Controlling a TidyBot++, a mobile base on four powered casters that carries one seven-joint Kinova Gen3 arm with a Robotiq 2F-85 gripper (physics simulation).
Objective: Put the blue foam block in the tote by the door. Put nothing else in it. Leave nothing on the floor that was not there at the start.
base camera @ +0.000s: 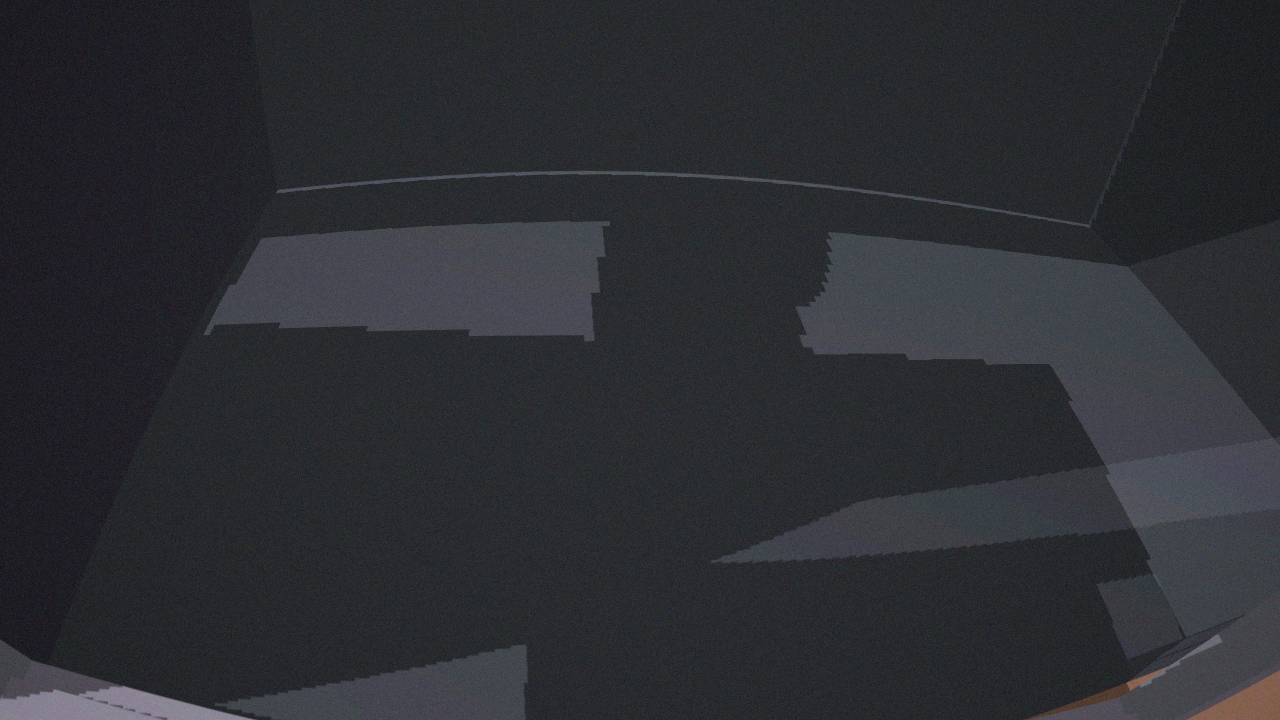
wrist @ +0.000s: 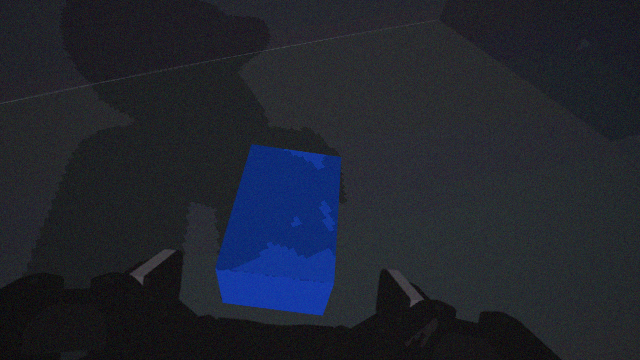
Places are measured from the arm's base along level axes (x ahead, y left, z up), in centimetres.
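Pixels of known places: gripper, between the fingertips: (wrist: 281,282).
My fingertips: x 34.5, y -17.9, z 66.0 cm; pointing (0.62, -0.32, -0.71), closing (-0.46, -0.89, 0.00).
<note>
Behind a point stands the place of what it marks.
The blue foam block (wrist: 282,215) @(y -19.9, x 39.1, z 63.9 cm) lies on the dark floor in the middle of the wrist view, its long side running away from the camera. My gripper (wrist: 281,282) @(y -17.9, x 34.5, z 66.0 cm) is open, with one fingertip to the left of the block and one to the right. Gaps show between the block and both fingers in the picture, and its near end appears between them. How far the fingertips are above or short of the block is hard to tell. The tote does not show in either view, and the block does not show in the base camera view.
A dark wall (base camera: 680,89) @(y -5.6, x 61.5, z -24.1 cm) stands at the back of the base camera view, with side walls left and right. An orange surface (base camera: 1244,700) @(y -45.7, x 14.9, z -39.6 cm) shows at the lower right corner. Shadows and lighter patches lie across the floor (base camera: 537,429) @(y 2.4, x 33.4, z -32.0 cm). A wall corner shows at the wrist view's upper right.
</note>
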